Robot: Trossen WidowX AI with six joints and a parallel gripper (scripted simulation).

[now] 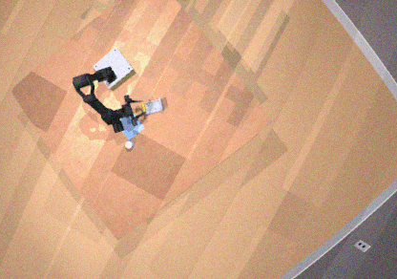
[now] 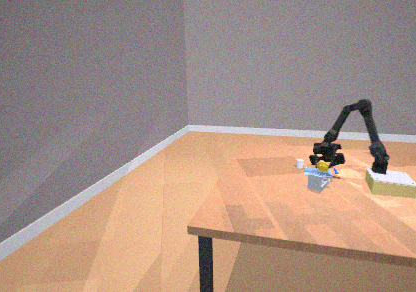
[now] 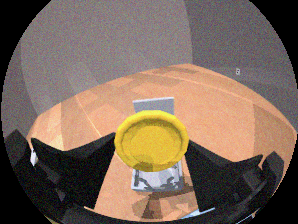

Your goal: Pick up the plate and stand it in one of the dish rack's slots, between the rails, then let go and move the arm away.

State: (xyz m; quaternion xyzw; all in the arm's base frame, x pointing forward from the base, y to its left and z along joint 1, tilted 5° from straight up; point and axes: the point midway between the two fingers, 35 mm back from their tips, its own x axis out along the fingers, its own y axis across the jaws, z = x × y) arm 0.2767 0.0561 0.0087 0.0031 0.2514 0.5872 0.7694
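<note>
My gripper tip is now 7 cm above the grey dish rack, 3 cm to the right of it and 1 cm short of it. Round my gripper tip: light blue mat: 16 cm to the right, 9 cm below, 3 cm ahead; then yellow plate: 1 cm to the right; then blue spoon: 21 cm to the right, 9 cm below, 7 cm behind.
</note>
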